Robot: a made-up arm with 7 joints. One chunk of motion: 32 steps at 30 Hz.
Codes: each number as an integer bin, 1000 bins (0 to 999) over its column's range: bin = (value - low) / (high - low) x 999, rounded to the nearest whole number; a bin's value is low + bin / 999 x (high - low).
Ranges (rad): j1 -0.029..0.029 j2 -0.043..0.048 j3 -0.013..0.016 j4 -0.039..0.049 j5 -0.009..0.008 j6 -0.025..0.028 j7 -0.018..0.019
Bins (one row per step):
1: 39 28 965 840 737 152 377
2: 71 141 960 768 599 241 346
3: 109 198 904 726 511 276 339
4: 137 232 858 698 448 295 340
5: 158 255 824 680 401 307 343
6: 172 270 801 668 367 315 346
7: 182 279 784 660 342 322 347
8: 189 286 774 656 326 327 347
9: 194 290 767 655 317 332 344
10: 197 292 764 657 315 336 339
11: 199 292 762 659 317 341 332
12: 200 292 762 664 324 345 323
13: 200 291 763 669 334 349 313
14: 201 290 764 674 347 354 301
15: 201 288 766 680 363 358 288
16: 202 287 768 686 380 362 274
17: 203 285 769 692 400 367 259
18: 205 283 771 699 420 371 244
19: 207 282 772 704 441 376 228
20: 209 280 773 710 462 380 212
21: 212 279 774 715 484 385 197
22: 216 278 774 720 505 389 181
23: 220 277 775 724 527 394 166
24: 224 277 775 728 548 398 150
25: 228 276 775 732 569 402 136
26: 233 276 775 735 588 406 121
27: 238 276 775 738 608 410 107
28: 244 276 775 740 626 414 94
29: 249 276 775 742 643 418 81
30: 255 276 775 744 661 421 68
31: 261 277 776 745 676 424 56
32: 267 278 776 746 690 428 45
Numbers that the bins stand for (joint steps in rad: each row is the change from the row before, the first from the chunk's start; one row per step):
1: -0.02674 -0.04045 0.01501 0.03499 0.00354 -0.01694 -0.00404
2: -0.02488 -0.03016 0.01487 0.02865 0.00119 -0.01221 -0.00519
3: -0.02267 -0.02496 0.01324 0.02495 -0.00030 -0.01036 -0.00544
4: -0.02105 -0.02187 0.01191 0.02249 -0.00138 -0.00935 -0.00541
5: -0.01983 -0.01977 0.01092 0.02090 -0.00218 -0.00871 -0.00530
6: -0.01901 -0.01841 0.01025 0.01984 -0.00275 -0.00829 -0.00519
7: -0.01843 -0.01759 0.00976 0.01914 -0.00318 -0.00792 -0.00515
8: -0.01803 -0.01695 0.00947 0.01879 -0.00345 -0.00765 -0.00515
9: -0.01774 -0.01658 0.00927 0.01870 -0.00361 -0.00739 -0.00526
10: -0.01756 -0.01640 0.00918 0.01887 -0.00364 -0.00717 -0.00544
11: -0.01745 -0.01640 0.00912 0.01905 -0.00361 -0.00691 -0.00570
12: -0.01739 -0.01640 0.00912 0.01949 -0.00349 -0.00670 -0.00604
13: -0.01739 -0.01649 0.00915 0.01993 -0.00332 -0.00648 -0.00641
14: -0.01733 -0.01658 0.00918 0.02037 -0.00310 -0.00622 -0.00685
15: -0.01733 -0.01677 0.00924 0.02090 -0.00282 -0.00601 -0.00733
16: -0.01727 -0.01686 0.00929 0.02143 -0.00253 -0.00579 -0.00785
17: -0.01721 -0.01704 0.00932 0.02196 -0.00219 -0.00553 -0.00841
18: -0.01710 -0.01722 0.00938 0.02257 -0.00185 -0.00532 -0.00896
19: -0.01698 -0.01731 0.00941 0.02301 -0.00150 -0.00505 -0.00956
20: -0.01687 -0.01749 0.00944 0.02354 -0.00114 -0.00484 -0.01015
21: -0.01669 -0.01759 0.00947 0.02398 -0.00076 -0.00457 -0.01070
22: -0.01646 -0.01768 0.00947 0.02442 -0.00041 -0.00436 -0.01130
23: -0.01623 -0.01777 0.00950 0.02478 -0.00003 -0.00410 -0.01185
24: -0.01599 -0.01777 0.00950 0.02513 0.00033 -0.00388 -0.01244
25: -0.01576 -0.01786 0.00950 0.02548 0.00068 -0.00367 -0.01296
26: -0.01547 -0.01786 0.00950 0.02574 0.00101 -0.00346 -0.01352
27: -0.01518 -0.01786 0.00950 0.02601 0.00135 -0.00325 -0.01404
28: -0.01483 -0.01786 0.00950 0.02619 0.00165 -0.00304 -0.01452
29: -0.01454 -0.01786 0.00950 0.02636 0.00194 -0.00282 -0.01500
30: -0.01420 -0.01786 0.00950 0.02654 0.00225 -0.00266 -0.01548
31: -0.01385 -0.01777 0.00953 0.02663 0.00250 -0.00251 -0.01593
32: -0.01350 -0.01768 0.00953 0.02671 0.00274 -0.00229 -0.01633

